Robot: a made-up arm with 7 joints.
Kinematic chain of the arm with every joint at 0, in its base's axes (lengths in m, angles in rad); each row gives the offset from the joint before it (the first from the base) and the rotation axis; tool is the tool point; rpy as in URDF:
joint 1: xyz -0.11 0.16 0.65 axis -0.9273 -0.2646 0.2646
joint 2: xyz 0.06 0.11 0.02 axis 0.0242 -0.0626 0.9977
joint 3: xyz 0.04 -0.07 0 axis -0.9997 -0.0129 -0.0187
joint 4: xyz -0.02 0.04 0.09 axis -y
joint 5: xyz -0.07 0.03 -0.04 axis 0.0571 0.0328 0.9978
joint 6: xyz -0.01 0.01 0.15 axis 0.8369 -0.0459 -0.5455
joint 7: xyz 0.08 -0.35 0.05 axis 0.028 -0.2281 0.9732
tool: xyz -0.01 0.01 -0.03 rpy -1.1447 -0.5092 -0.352
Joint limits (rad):
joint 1: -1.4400..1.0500
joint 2: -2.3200..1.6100
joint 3: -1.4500..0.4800
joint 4: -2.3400..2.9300
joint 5: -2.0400..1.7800
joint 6: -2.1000..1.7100
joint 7: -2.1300..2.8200
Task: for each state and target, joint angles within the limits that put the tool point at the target. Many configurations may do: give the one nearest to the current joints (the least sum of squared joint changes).
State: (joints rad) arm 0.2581 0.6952 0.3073 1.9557 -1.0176 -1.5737 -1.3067
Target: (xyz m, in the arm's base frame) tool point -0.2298 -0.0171 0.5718
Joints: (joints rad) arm 0.0076 0.5093 0.1336 2.3417 -1.0257 -1.4941 -1.2937
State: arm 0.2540 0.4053 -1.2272 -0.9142 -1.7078 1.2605 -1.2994
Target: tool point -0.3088 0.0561 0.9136
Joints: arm 0.2245 0.0521 -1.2511 -0.8693 -1.6264 0.9964 -1.3075
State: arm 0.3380 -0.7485 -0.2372 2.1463 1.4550 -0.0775 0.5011
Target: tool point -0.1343 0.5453 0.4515
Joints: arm 0.6023 -0.9489 0.0140 2.6167 1.6957 -0.4100 0.4801
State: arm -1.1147 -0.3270 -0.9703 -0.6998 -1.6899 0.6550 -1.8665
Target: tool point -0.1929 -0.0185 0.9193
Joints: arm -1.3664 -0.1771 -1.0194 -0.5624 -1.8917 1.1889 -1.8442
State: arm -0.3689 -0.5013 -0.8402 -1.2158 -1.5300 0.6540 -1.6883
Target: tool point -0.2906 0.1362 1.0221
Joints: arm -0.3157 -0.4687 -0.7547 -1.0765 -1.5736 0.9756 -1.6797
